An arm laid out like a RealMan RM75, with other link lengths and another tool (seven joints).
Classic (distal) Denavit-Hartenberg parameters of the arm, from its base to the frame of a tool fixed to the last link. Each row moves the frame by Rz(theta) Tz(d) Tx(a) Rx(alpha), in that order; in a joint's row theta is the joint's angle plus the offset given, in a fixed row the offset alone. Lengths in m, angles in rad.
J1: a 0, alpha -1.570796, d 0.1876, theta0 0
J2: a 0, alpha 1.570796, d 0, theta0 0
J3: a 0, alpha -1.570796, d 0.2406, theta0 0
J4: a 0, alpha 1.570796, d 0, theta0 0
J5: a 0, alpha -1.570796, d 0.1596, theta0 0
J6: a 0, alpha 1.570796, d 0, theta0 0
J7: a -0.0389, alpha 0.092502, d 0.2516, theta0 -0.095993
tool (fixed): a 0, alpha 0, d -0.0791, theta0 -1.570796
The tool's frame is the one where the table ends.
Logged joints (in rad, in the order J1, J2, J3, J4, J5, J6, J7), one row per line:
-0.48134, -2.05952, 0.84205, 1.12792, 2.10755, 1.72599, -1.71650
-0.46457, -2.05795, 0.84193, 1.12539, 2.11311, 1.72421, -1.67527
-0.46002, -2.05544, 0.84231, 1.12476, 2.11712, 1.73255, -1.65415
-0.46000, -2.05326, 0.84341, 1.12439, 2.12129, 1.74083, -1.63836
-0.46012, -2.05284, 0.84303, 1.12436, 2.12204, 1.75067, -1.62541
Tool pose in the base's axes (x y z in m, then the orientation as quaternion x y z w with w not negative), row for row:
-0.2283, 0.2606, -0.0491, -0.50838, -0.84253, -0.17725, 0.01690
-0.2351, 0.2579, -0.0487, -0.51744, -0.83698, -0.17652, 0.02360
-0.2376, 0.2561, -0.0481, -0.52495, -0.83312, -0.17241, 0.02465
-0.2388, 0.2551, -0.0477, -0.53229, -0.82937, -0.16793, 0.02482
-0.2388, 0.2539, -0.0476, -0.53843, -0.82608, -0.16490, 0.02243
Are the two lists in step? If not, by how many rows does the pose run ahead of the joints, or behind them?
They are in step.
